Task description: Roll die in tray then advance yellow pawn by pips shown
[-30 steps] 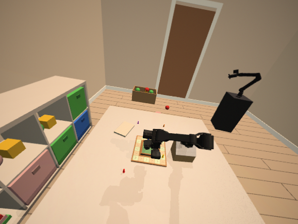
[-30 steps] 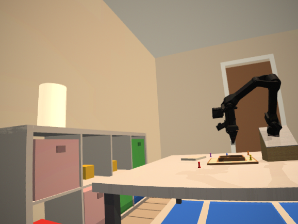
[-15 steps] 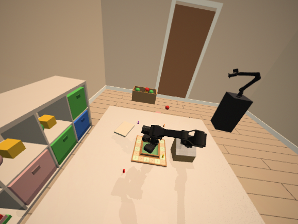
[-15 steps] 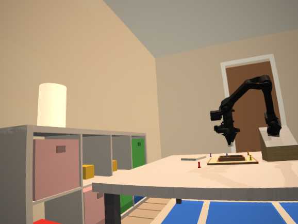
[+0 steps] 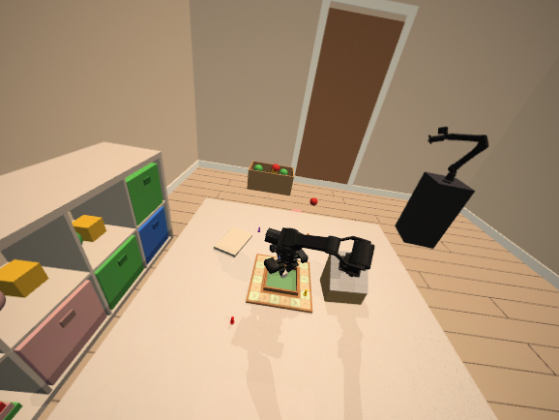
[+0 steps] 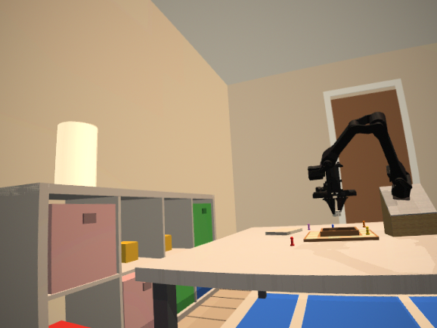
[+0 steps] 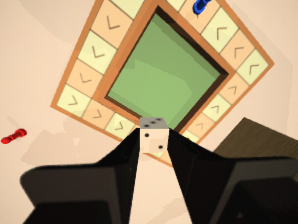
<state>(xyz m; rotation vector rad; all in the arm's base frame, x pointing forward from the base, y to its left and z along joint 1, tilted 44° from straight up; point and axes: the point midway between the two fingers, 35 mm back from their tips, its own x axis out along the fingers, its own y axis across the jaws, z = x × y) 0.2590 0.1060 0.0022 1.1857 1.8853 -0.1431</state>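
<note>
Now: the yellow pawn 12 cm behind my gripper tip, 8 cm below it and 1 cm to the left of it. The rest, counted from my gripper tip: white die right at my gripper tip; then green tray 10 cm below, 5 cm to the right; then blue pawn 16 cm to the right, 8 cm below, 4 cm ahead.
</note>
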